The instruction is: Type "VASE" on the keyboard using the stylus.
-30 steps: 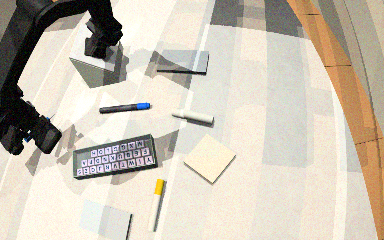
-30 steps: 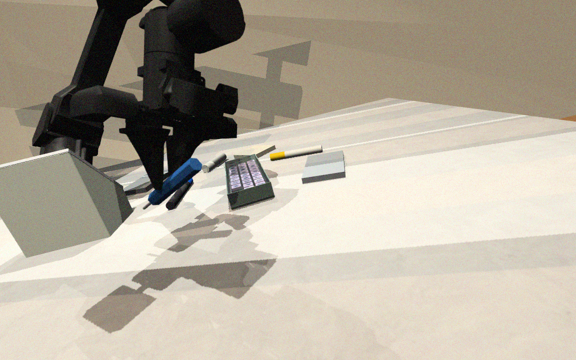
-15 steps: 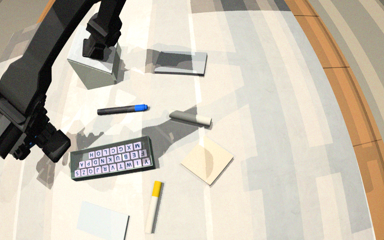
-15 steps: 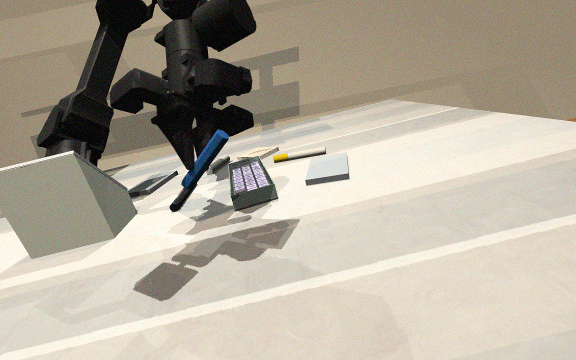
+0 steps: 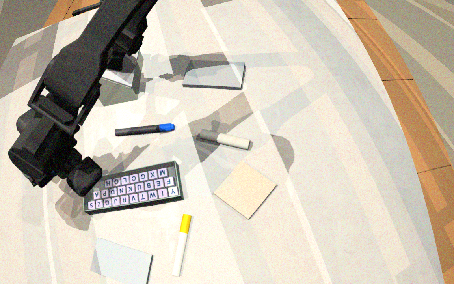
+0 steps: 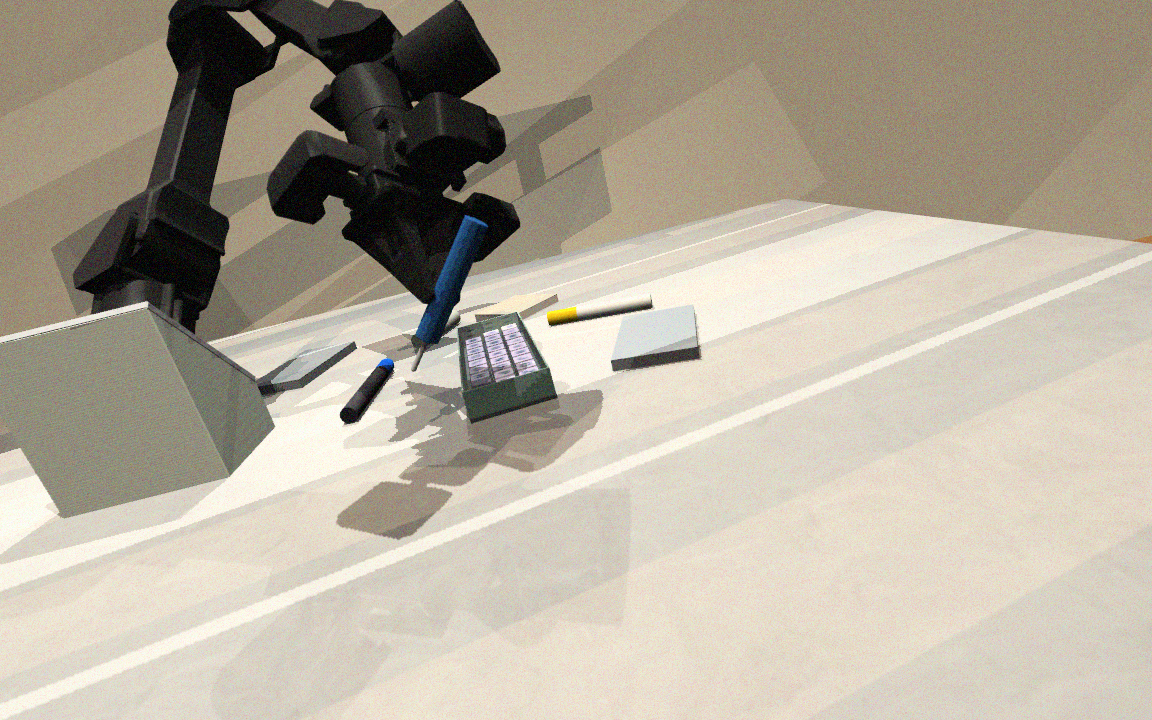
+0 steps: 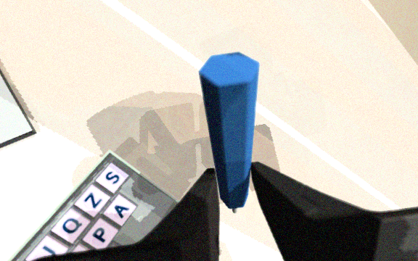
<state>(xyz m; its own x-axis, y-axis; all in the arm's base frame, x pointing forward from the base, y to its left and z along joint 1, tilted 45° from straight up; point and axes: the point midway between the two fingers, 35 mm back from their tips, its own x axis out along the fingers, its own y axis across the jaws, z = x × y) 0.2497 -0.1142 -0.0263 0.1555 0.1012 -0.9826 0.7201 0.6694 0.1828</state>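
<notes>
Right now my gripper tip is 140 mm short of the yellow-capped marker, 220 mm to the right of it and 100 mm above it. Also, from my gripper tip: blue-capped black marker 100 mm behind, 200 mm to the left, 100 mm below; then stylus 10 mm behind, 10 mm below; then grey pad 180 mm ahead, 80 mm to the left, 100 mm below.
</notes>
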